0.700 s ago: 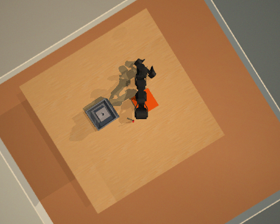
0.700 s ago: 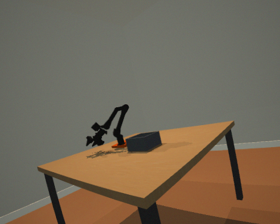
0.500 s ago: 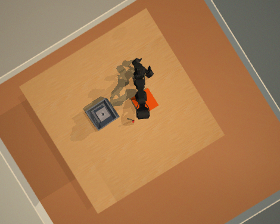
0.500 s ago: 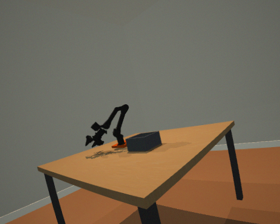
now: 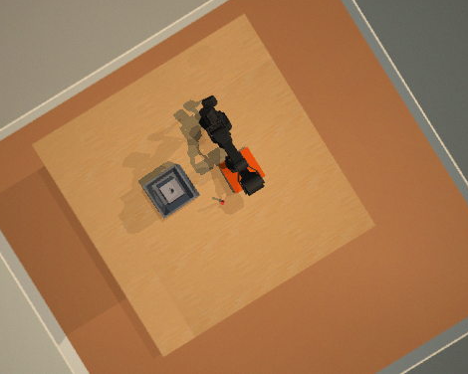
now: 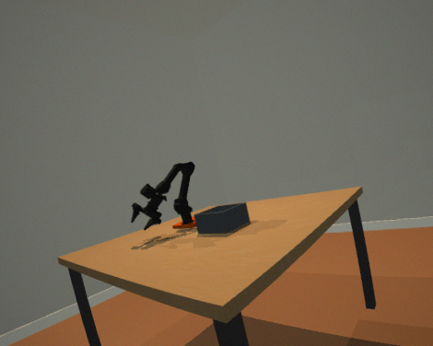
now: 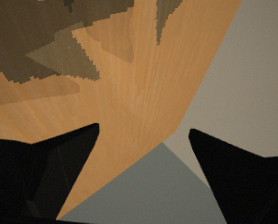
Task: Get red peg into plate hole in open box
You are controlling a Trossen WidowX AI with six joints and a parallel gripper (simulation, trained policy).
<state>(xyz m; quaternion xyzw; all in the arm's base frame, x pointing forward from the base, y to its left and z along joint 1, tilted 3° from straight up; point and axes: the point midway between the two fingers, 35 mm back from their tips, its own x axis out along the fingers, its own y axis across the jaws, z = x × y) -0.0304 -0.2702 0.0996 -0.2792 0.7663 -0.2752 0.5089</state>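
The red peg is 19 cm ahead of my gripper tip, 44 cm to the left of it and 4 cm below it. From my gripper tip the other things lie so: dark box (39 cm ahead, 28 cm to the left, 6 cm below); grey plate (39 cm ahead, 28 cm to the left, 4 cm below).
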